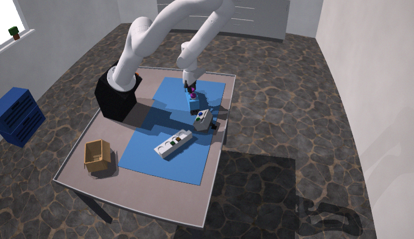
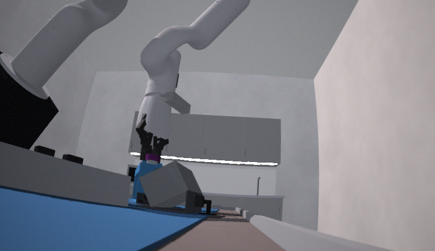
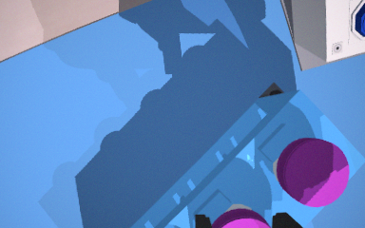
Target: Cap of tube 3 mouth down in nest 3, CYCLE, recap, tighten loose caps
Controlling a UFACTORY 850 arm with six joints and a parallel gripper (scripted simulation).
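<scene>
Now: hand 10 mm above the magenta cap. Round my hand: grey key housing (170 mm to the right, 110 mm ahead, 80 mm below); then blue key (140 mm to the right, 90 mm ahead, 60 mm below); then green key (190 mm to the right, 90 mm ahead, 60 mm below).
</scene>
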